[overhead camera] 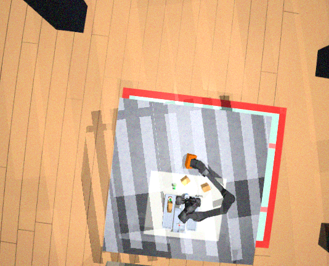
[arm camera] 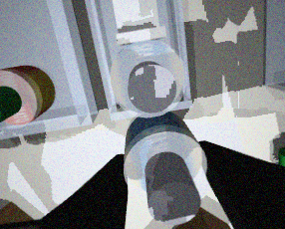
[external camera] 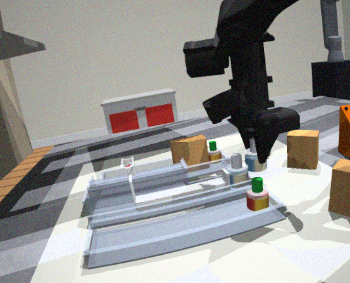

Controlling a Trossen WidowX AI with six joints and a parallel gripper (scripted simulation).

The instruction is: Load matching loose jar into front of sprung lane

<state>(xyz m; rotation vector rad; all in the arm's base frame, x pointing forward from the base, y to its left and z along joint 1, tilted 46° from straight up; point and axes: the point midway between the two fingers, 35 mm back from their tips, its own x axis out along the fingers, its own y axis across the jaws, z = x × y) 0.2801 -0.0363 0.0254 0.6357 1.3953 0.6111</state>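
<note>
Right now the box is 12 cm to the right of my gripper tip, 10 cm ahead of it and 1 cm below it. From my gripper tip the other things lie so: sprung lane (19 cm ahead, 3 cm below, 2 cm to the right).
</note>
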